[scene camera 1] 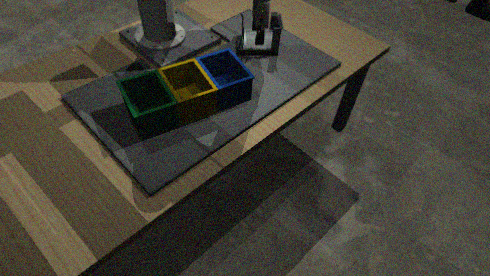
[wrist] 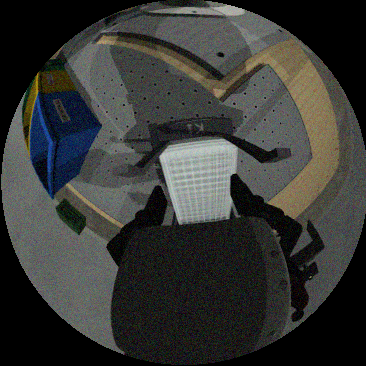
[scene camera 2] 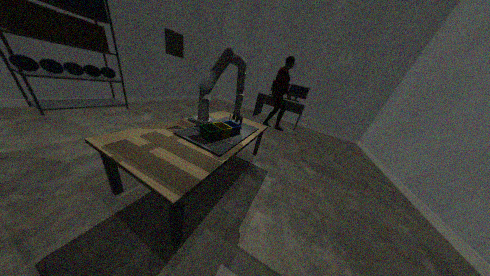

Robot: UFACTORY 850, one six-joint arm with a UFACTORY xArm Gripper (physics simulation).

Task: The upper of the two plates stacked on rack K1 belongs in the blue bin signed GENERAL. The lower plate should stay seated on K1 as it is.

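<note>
The rack K1 (scene camera 1: 275, 40) (wrist: 167, 131) stands on the pegboard, with its sign toward the top of the wrist view. Two pale, clear gridded plates are stacked on it; the upper plate (scene camera 1: 248, 40) (wrist: 200, 167) shows its top face, and the lower plate is mostly hidden under it. My gripper (scene camera 1: 260, 38) (wrist: 196, 188) is open, with its dark fingers on either side of the stack and nothing held. The near end of the stack is hidden by the gripper body in the wrist view. The blue bin (scene camera 1: 229, 75) (wrist: 75, 135) stands beside the rack, appears empty and bears a blurred label.
The yellow bin (scene camera 1: 197, 102) (wrist: 57, 81) and green bin (scene camera 1: 155, 120) adjoin the blue bin in a row on the dark pegboard (scene camera 1: 295, 62) (wrist: 165, 92). The robot base plate (scene camera 1: 195, 47) is behind them. A person (scene camera 2: 281, 85) stands beyond the table (scene camera 2: 187, 185).
</note>
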